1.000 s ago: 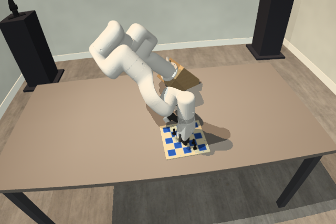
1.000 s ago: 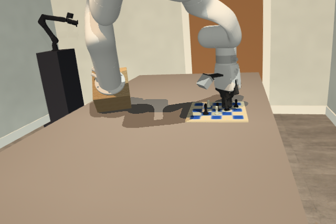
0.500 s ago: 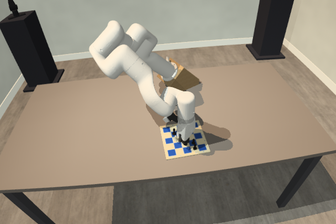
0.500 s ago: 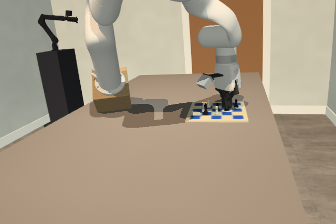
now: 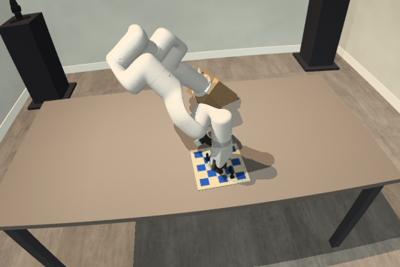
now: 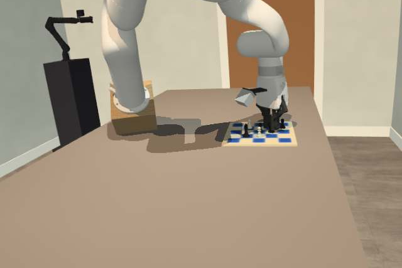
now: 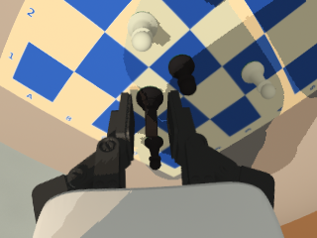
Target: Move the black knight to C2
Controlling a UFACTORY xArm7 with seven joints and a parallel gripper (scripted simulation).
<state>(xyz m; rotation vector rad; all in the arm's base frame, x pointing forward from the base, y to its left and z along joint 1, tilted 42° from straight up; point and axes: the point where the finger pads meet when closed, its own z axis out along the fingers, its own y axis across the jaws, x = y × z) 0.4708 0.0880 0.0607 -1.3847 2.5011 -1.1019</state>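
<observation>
Right now the dark chess piece is 2 cm below my hand. From my hand the other things lie so: blue-and-cream chessboard: 4 cm behind, 3 cm below; black piece: 7 cm behind, 5 cm to the right, 1 cm below.
</observation>
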